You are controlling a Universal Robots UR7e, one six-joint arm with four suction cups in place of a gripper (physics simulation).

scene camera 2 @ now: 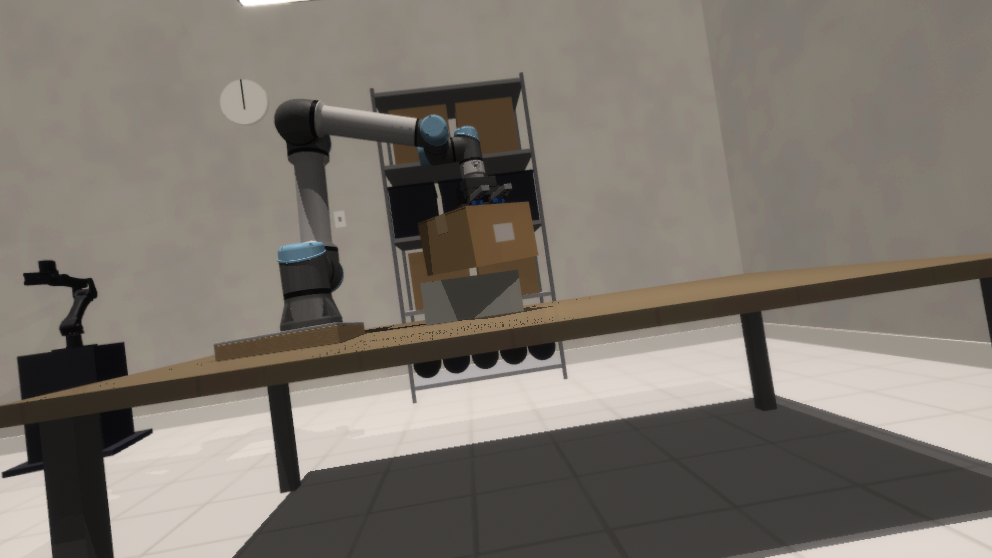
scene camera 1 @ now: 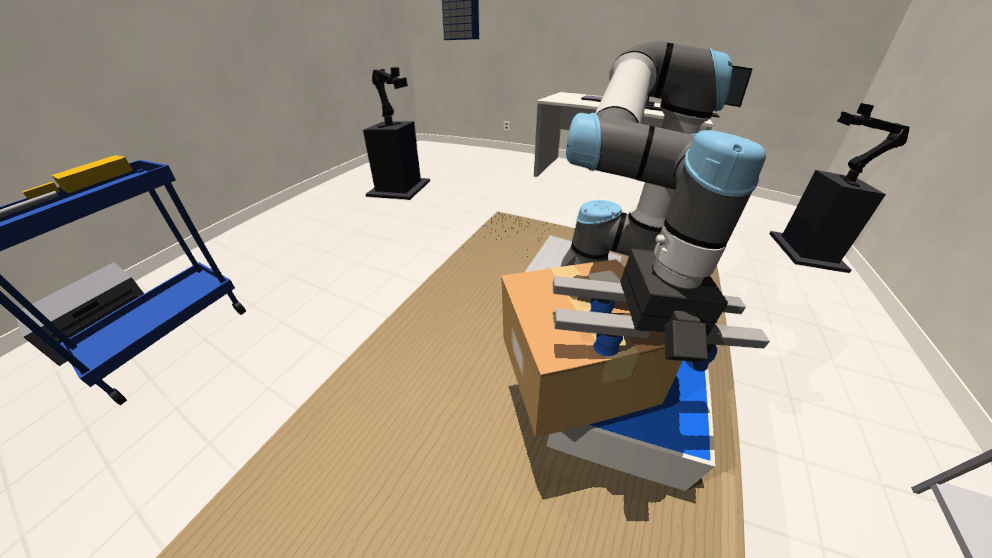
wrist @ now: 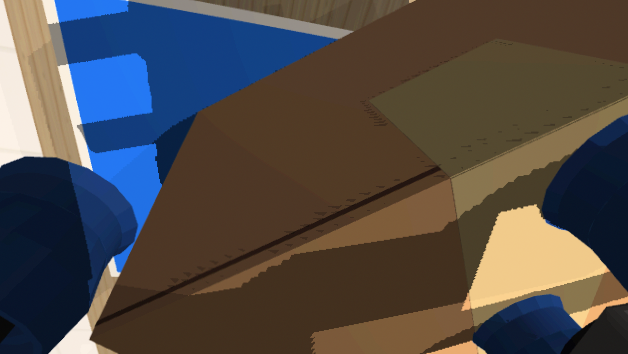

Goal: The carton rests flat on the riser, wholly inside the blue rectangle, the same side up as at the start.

Scene:
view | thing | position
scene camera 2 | brown carton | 472, 236
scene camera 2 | grey riser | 463, 298
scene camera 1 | my suction head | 604, 345
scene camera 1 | brown carton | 565, 384
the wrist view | my suction head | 70, 222
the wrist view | brown carton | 389, 185

